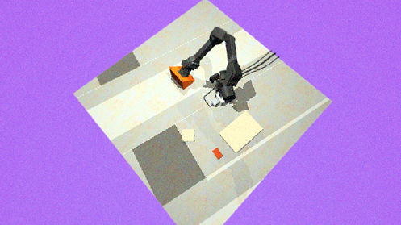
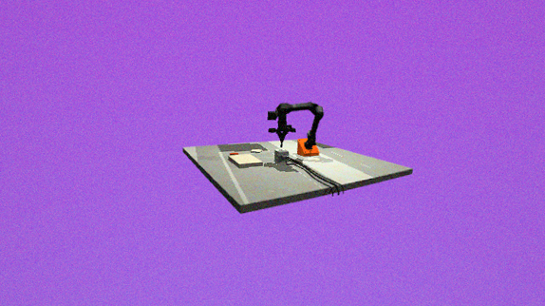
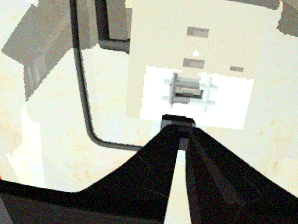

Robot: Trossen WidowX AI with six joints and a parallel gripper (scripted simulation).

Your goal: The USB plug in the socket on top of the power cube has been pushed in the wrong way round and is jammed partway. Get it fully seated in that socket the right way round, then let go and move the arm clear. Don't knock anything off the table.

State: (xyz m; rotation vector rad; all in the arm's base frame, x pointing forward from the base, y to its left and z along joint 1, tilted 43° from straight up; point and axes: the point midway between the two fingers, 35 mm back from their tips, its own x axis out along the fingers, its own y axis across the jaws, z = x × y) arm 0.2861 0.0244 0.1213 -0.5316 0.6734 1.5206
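My gripper tip is now 2 cm above the black USB plug. The rest, counted from my gripper tip: small cream tile: 32 cm to the right, 12 cm below, 8 cm ahead; then grey socket: 6 cm below, 1 cm ahead; then flat tan board: 26 cm ahead, 12 cm below, 2 cm to the right.
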